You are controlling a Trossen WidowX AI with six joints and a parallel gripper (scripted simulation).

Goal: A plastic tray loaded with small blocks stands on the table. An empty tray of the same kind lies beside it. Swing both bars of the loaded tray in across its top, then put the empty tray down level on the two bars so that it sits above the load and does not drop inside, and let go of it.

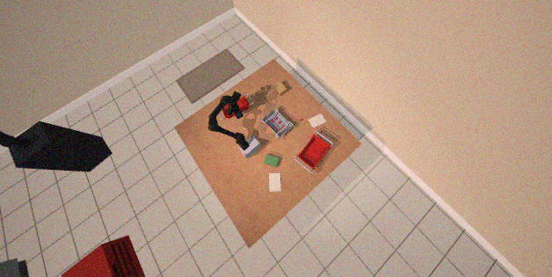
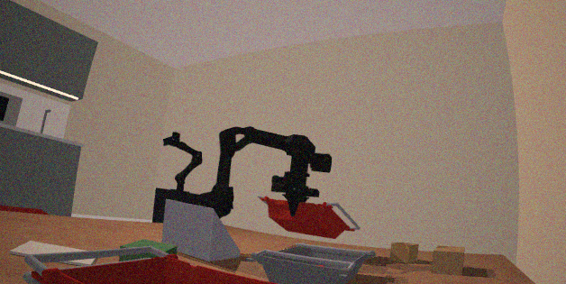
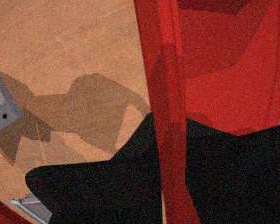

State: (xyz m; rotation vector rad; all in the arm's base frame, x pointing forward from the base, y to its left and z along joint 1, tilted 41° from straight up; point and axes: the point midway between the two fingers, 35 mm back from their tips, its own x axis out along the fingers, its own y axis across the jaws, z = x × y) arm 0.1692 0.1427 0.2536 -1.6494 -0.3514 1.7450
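Right now my gripper tip is 2 cm short of the red tray and 7 cm to the right of it. Also, from my gripper tip: green block: 10 cm behind, 52 cm to the right, 10 cm below.
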